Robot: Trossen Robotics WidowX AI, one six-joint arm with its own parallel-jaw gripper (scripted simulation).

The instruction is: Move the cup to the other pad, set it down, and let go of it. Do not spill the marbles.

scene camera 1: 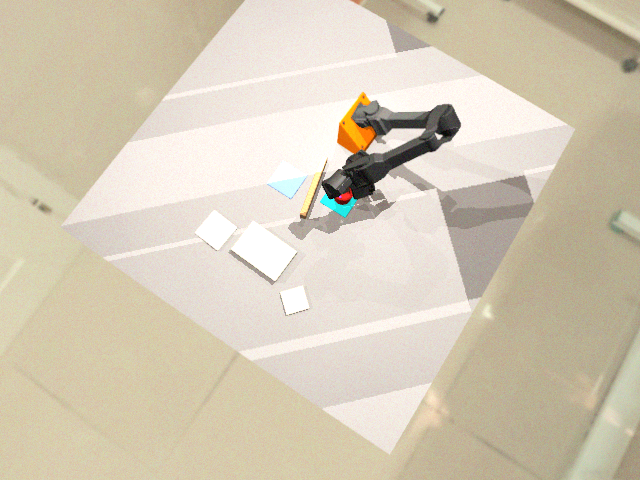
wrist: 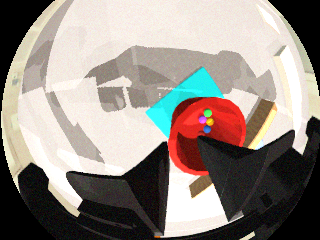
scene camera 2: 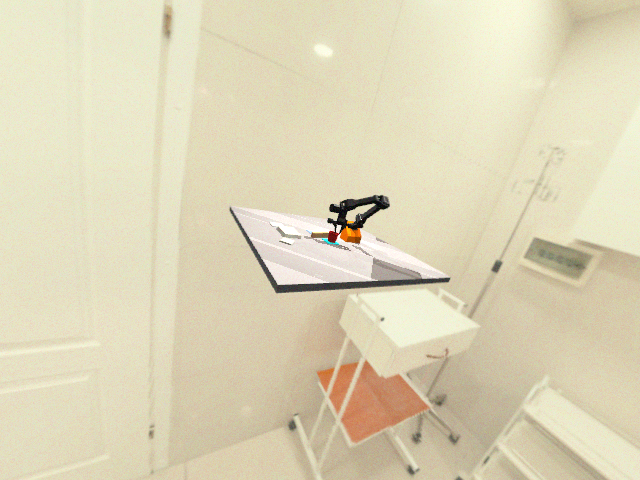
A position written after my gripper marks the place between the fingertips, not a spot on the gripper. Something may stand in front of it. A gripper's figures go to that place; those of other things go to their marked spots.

Labels:
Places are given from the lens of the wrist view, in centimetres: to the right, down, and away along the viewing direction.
my gripper (wrist: 182,143): 2, 2, 10
red cup (wrist: 228,125): 7, 1, 10
cyan pad (wrist: 200,84): 5, -5, 14
wooden bar (wrist: 255,130): 15, 2, 13
The marked spots on the red cup and the wooden bar are 8 cm apart.

